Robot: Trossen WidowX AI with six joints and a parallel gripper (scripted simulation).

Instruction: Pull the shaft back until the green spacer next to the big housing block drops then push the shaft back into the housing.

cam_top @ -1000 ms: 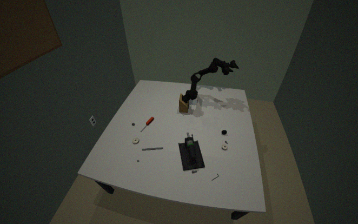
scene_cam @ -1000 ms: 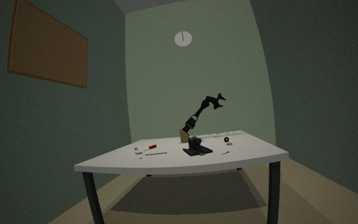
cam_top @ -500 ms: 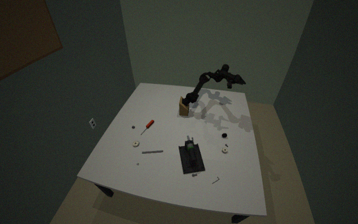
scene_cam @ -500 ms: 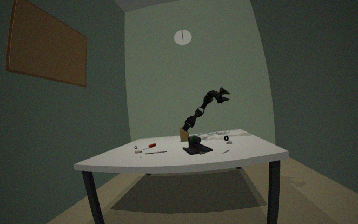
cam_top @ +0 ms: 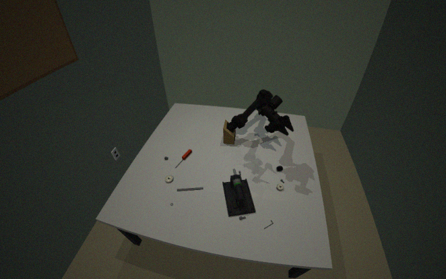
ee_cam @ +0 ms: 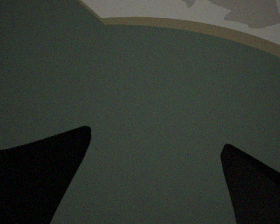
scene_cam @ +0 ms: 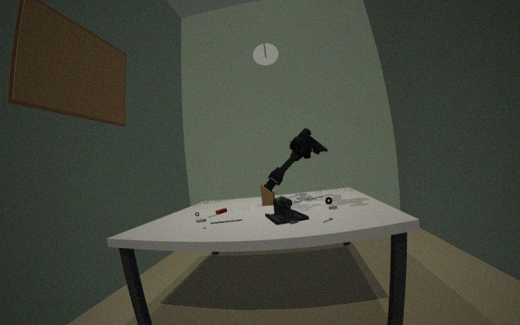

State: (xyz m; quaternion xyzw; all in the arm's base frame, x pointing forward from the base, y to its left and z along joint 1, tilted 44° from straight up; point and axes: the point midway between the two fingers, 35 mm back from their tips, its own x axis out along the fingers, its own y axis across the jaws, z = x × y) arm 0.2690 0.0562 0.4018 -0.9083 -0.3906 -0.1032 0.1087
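The shaft is 290 mm to the right of my gripper tip, 240 mm below it and 130 mm ahead of it. From my gripper tip the other things lie so: red-handled screwdriver: 660 mm to the right, 320 mm below, 80 mm behind; black ring: 300 mm below; grey bar: 570 mm to the right, 320 mm below, 170 mm ahead.
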